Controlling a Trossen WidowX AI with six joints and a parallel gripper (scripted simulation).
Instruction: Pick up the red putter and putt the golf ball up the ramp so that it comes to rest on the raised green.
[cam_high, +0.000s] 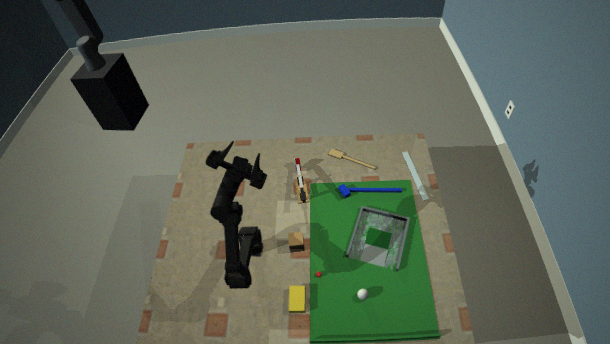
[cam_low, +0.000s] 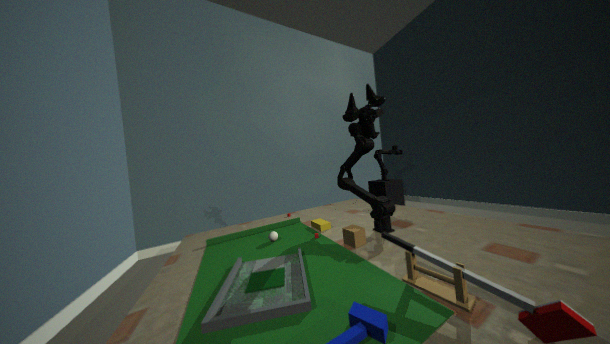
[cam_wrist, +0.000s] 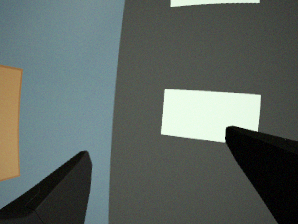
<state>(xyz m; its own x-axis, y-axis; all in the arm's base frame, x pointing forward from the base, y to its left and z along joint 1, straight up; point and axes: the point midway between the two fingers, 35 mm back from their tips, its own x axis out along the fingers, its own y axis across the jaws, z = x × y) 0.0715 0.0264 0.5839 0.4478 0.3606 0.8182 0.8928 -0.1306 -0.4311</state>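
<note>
The yellow block lies 60 cm below my gripper tip, 24 cm to the right of it and 13 cm ahead of it. From my gripper tip the other things lie so: wooden block 58 cm below, 9 cm ahead; then wooden stand 58 cm below, 28 cm to the left, 8 cm ahead; then red putter 55 cm below, 31 cm to the left, 7 cm ahead.
</note>
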